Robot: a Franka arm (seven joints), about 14 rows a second.
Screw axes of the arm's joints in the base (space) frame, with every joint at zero. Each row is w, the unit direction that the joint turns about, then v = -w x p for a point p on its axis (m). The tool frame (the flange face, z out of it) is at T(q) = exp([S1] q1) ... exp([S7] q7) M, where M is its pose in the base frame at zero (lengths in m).
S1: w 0 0 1 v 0 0 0
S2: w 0 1 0 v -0.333 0 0
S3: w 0 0 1 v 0 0 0
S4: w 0 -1 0 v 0.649 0 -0.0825
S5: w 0 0 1 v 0 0 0
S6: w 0 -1 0 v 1.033 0 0
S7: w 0 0 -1 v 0 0.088 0
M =
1 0 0 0.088
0 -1 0 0
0 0 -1 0.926
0 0 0 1
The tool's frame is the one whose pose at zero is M.
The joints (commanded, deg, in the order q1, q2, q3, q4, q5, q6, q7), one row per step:
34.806, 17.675, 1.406, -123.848, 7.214, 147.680, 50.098
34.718, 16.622, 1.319, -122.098, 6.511, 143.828, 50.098
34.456, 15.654, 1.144, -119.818, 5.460, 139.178, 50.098
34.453, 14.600, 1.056, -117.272, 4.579, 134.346, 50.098
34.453, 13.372, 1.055, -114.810, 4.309, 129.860, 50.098
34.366, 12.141, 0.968, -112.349, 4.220, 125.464, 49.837
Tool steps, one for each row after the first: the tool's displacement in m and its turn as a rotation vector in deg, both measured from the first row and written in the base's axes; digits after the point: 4 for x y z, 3 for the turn. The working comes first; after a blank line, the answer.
Tool pose at each row, in the base's axes (x y z in m, rotation vector in deg; the steps are taken from these numbers as rounded here):
0.4668, 0.3390, 0.2628, -169.852, 29.747, -1.999
0.4712, 0.3415, 0.2793, -170.840, 28.926, -1.032
0.4777, 0.3421, 0.2981, -172.261, 28.160, 0.024
0.4822, 0.3452, 0.3201, -173.567, 27.118, 0.982
0.4853, 0.3482, 0.3445, -174.205, 26.558, 1.864
0.4883, 0.3490, 0.3698, -174.698, 26.025, 2.717

0.0044, 0.0025, 0.0165, -0.717, 0.736, 0.678
0.0109, 0.0031, 0.0353, -1.866, 1.600, 1.359
0.0154, 0.0062, 0.0573, -2.887, 2.358, 2.194
0.0185, 0.0092, 0.0817, -3.341, 2.988, 2.648
0.0215, 0.0100, 0.1070, -3.667, 3.577, 3.069

